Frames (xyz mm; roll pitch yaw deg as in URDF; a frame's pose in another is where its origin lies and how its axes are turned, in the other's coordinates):
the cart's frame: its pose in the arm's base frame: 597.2 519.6 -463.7 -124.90 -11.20 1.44
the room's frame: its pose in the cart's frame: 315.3 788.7 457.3 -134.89 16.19 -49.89
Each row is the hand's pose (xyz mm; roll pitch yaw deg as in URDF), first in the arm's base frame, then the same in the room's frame.
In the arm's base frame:
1: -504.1 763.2 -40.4 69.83 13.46 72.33
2: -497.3 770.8 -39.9 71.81 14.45 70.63
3: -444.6 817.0 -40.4 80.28 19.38 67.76
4: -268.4 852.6 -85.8 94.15 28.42 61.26
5: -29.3 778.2 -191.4 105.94 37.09 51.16
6: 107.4 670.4 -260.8 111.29 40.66 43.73
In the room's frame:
1: 428.4 1719.0 -1025.3 -35.54 43.40 -80.48
2: 433.5 1710.9 -1029.0 -33.62 41.55 -81.18
3: 466.4 1651.5 -1046.4 -27.56 37.50 -86.28
4: 514.2 1479.2 -997.4 -15.42 28.96 -94.22
5: 516.0 1273.1 -820.3 -0.58 18.19 -100.31
6: 496.0 1177.1 -660.6 8.90 11.70 -102.38

